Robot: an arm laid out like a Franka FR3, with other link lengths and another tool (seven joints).
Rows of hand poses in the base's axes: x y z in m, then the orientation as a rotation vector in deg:
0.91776, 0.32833, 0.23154, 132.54, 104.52, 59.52
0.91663, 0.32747, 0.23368, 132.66, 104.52, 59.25
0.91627, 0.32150, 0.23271, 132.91, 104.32, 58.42
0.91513, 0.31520, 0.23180, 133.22, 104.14, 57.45
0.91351, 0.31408, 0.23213, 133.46, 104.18, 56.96
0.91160, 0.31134, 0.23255, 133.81, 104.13, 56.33
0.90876, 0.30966, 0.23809, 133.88, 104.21, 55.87
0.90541, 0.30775, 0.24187, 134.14, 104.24, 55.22
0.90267, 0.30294, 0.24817, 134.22, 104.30, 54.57
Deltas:
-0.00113, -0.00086, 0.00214, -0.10, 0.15, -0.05
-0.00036, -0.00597, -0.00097, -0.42, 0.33, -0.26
-0.00114, -0.00630, -0.00091, -0.46, 0.42, -0.27
-0.00162, -0.00112, 0.00033, -0.16, 0.31, -0.06
-0.00191, -0.00274, 0.00042, -0.20, 0.39, -0.15
-0.00284, -0.00168, 0.00554, -0.22, 0.21, -0.01
-0.00335, -0.00191, 0.00378, -0.24, 0.37, -0.08
-0.00274, -0.00481, 0.00630, -0.33, 0.27, -0.04

